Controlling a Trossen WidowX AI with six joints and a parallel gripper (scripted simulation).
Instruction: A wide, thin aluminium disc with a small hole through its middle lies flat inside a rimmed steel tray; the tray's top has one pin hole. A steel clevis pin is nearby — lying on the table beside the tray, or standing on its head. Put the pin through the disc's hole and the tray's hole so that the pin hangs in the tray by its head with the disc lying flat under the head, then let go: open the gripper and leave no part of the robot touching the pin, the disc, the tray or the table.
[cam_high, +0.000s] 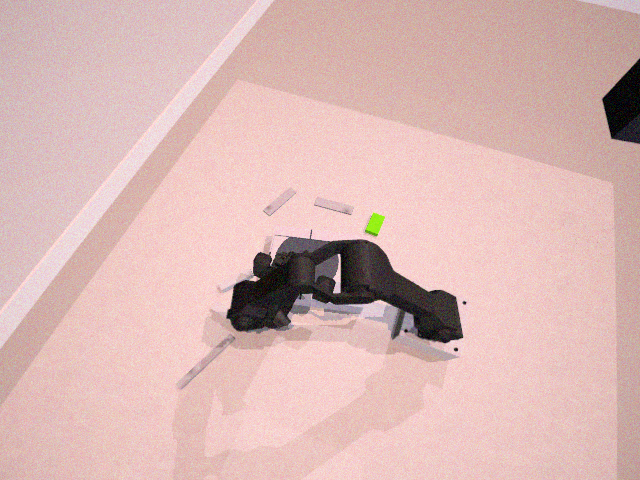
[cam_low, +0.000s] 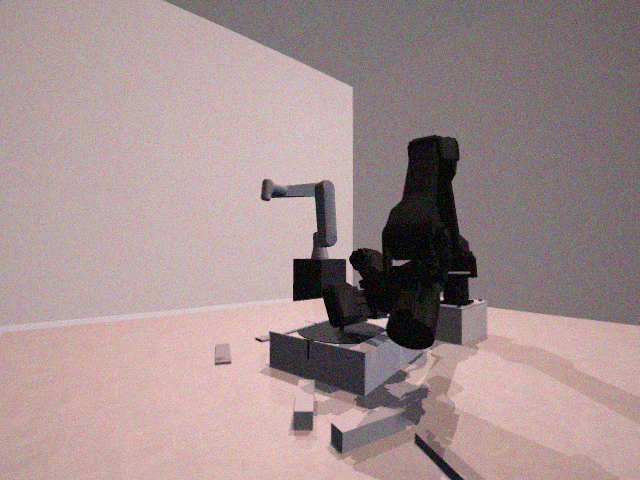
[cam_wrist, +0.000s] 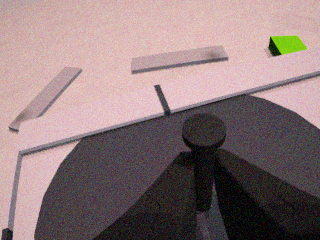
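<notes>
My gripper tip is now 1 cm above the steel pin. From my gripper tip the other things lie so: green block (17 cm to the right, 15 cm behind, 8 cm below); then rimmed tray (4 cm below, 3 cm behind, 1 cm to the left); then dark disc (3 cm below).
</notes>
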